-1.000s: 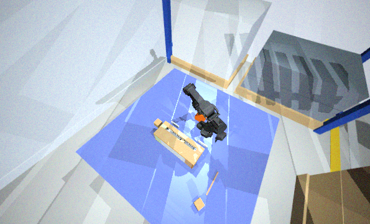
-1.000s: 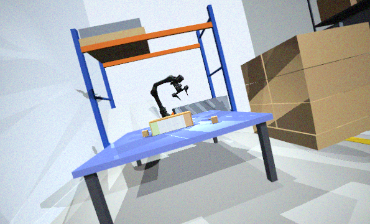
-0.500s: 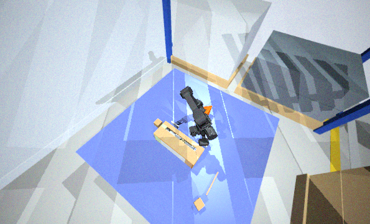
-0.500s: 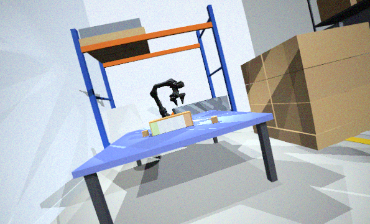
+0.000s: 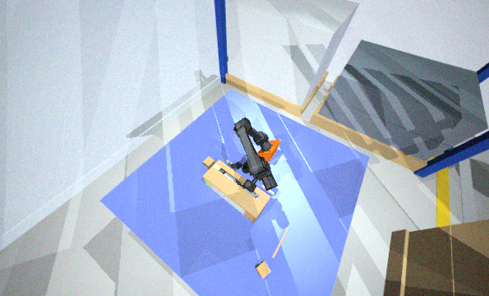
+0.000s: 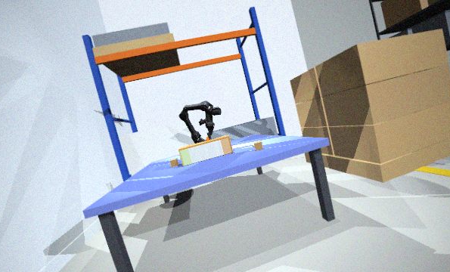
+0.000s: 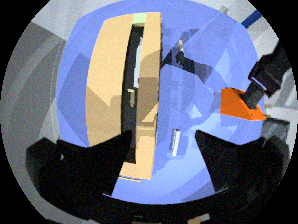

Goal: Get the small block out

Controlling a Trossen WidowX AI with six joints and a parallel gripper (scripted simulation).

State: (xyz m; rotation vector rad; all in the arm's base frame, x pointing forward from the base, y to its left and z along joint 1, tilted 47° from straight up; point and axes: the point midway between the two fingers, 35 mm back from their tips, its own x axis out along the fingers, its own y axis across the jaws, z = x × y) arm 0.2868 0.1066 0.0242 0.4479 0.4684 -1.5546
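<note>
Now: the tan box 40 mm ahead of my gripper tip, 70 mm to the right of it and 100 mm below it. From my gripper tip the other things lie so: thin tan stick 160 mm ahead, 290 mm to the left, 160 mm below.
</note>
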